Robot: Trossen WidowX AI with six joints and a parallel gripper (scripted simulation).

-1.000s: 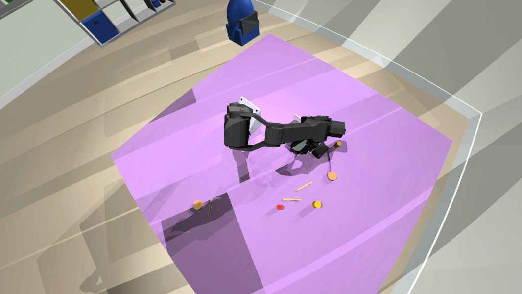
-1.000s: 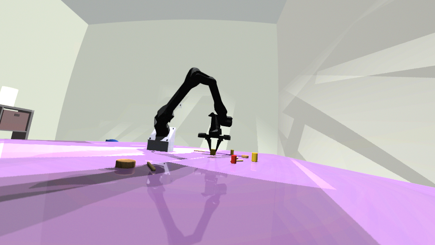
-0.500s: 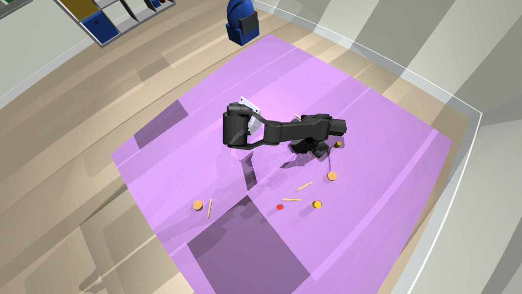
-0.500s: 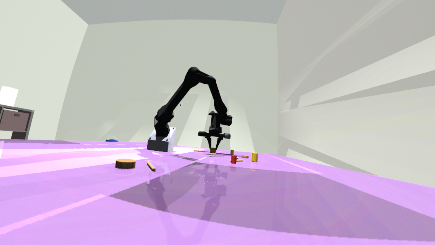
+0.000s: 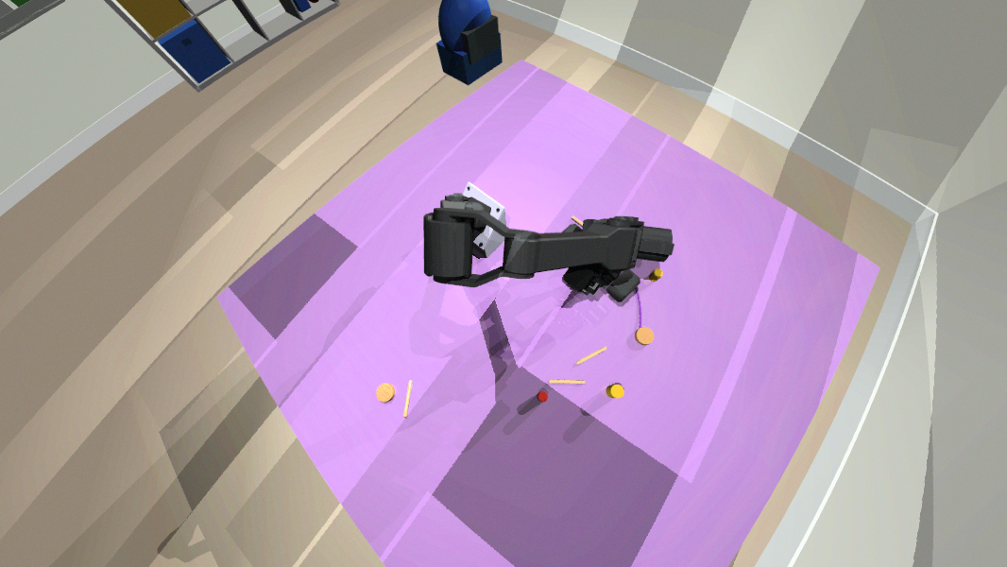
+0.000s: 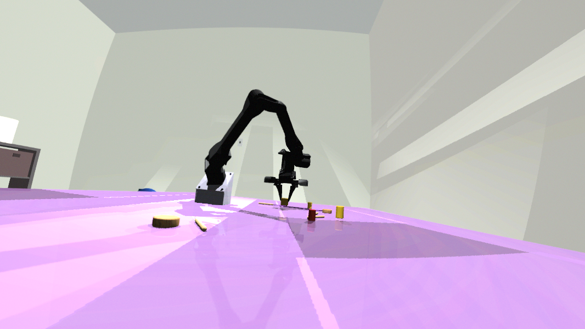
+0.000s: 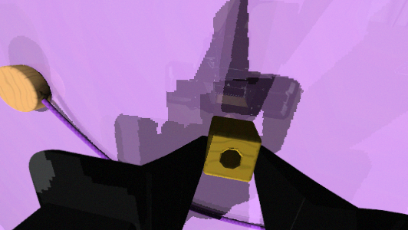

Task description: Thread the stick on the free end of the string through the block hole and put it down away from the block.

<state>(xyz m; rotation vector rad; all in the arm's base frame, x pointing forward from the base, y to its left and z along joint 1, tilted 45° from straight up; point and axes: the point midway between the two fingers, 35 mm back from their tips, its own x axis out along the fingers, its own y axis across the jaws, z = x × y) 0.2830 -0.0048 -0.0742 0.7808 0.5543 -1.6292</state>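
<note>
Right now the thin stick is 7 cm behind my gripper tip, 13 cm to the left of it and 3 cm below it. From my gripper tip the other things lie so: yellow wooden block: right at my gripper tip; red piece: 7 cm ahead, 28 cm to the right, 2 cm below.
</note>
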